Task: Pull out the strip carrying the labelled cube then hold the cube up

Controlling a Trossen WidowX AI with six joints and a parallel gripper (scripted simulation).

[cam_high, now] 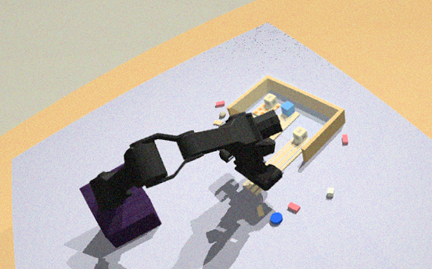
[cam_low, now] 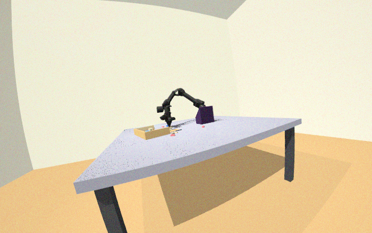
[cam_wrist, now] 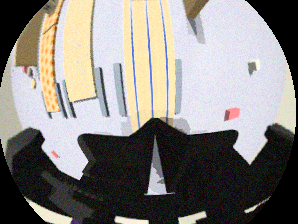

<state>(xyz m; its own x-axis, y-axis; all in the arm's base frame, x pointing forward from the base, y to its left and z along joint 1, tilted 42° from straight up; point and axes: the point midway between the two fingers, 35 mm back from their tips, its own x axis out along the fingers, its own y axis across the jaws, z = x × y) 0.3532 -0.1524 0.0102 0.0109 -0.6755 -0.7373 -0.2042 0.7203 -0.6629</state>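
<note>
My gripper tip is now 9 cm short of the strip and 2 cm to the right of it. Round my gripper tip: blue disc (2 cm behind, 13 cm to the right).
</note>
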